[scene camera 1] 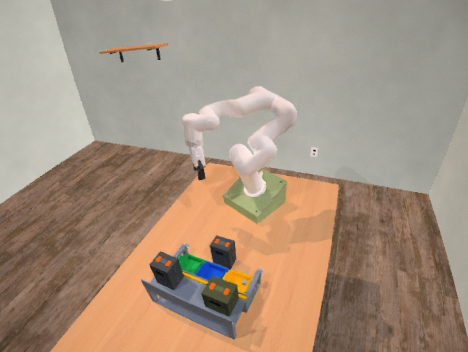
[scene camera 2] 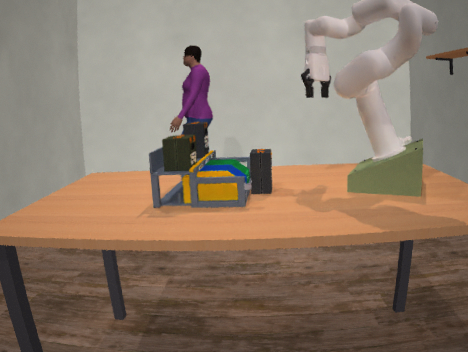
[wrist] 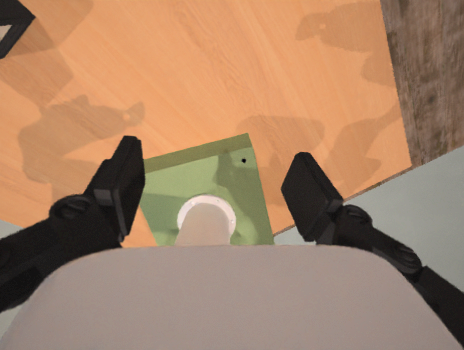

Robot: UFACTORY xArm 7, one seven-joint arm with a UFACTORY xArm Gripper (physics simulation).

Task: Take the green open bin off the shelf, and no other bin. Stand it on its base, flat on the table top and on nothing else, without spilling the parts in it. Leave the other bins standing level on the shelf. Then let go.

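Frame: origin at the arm's base, x ahead, y left, z up, level; metres.
Seen in the pictures: gripper, fingertip midpoint: [scene camera 1: 199, 174] [scene camera 2: 317, 97] [wrist: 220, 165]; arm's base, origin of the base link: [scene camera 1: 255, 187] [scene camera 2: 389, 155] [wrist: 207, 220].
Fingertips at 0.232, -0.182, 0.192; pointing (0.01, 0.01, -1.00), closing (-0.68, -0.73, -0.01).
Observation:
Offsets run from my fingertips to a thing's middle, as dx, dy, dz.
The green open bin @(+0.345, +0.110, -0.254) [scene camera 1: 191, 264] [scene camera 2: 231, 162] sits at one end of the grey shelf [scene camera 1: 192, 302] [scene camera 2: 156, 191], beside the blue bin @(+0.344, +0.222, -0.254) [scene camera 1: 212, 271] [scene camera 2: 225, 170]. The yellow bin @(+0.340, +0.334, -0.254) [scene camera 1: 237, 280] [scene camera 2: 218, 192] is at the other end of the row, with a pale part showing in it. The parts in the green bin cannot be made out. My gripper [scene camera 1: 200, 175] [scene camera 2: 317, 92] [wrist: 220, 165] is open and empty, high above the table and well apart from the shelf, towards the arm's base. The bins do not show in the wrist view.
A black case @(+0.205, +0.215, -0.232) [scene camera 1: 223, 252] [scene camera 2: 261, 171] stands on the table close to the bins' robot side. Another black case @(+0.439, +0.106, -0.136) [scene camera 1: 166, 271] and a dark green case @(+0.437, +0.337, -0.148) [scene camera 1: 220, 297] [scene camera 2: 179, 154] stand on the shelf's upper board. The arm's green base [scene camera 1: 272, 197] [scene camera 2: 385, 179] is on the table.

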